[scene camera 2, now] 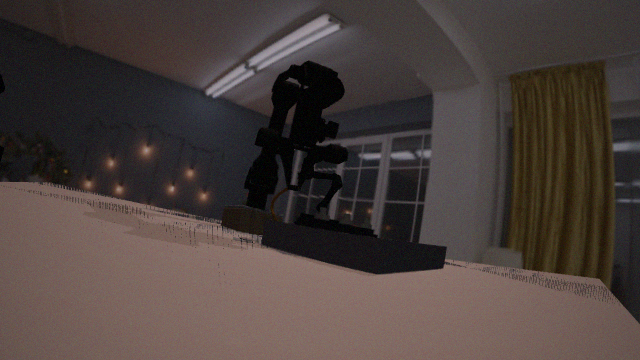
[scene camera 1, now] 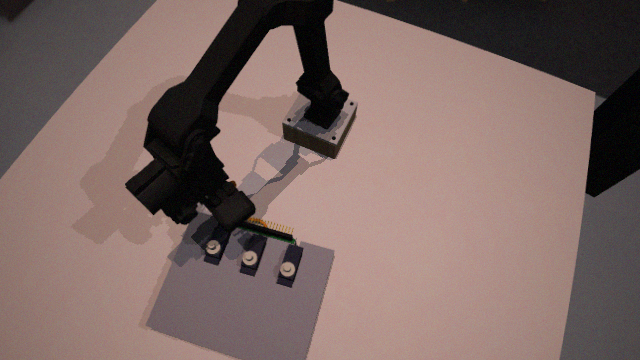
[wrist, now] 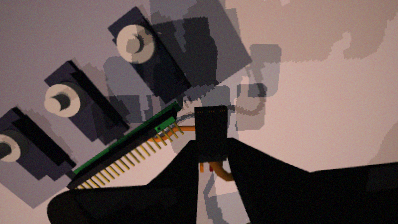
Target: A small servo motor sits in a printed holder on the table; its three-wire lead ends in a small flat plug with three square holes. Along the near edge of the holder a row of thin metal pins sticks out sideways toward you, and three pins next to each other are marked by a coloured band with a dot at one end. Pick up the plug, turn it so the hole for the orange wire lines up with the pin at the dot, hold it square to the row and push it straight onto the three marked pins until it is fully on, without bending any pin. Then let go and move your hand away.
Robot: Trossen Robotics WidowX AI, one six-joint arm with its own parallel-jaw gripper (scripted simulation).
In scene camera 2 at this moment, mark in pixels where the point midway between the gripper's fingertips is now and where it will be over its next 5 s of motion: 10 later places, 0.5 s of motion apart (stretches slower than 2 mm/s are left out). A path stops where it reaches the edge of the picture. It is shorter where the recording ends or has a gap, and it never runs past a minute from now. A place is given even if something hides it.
My gripper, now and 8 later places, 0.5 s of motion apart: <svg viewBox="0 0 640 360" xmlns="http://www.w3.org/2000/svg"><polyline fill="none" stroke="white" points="293,187 284,191 278,207 287,211 290,212 291,212 294,213 295,214 300,188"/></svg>
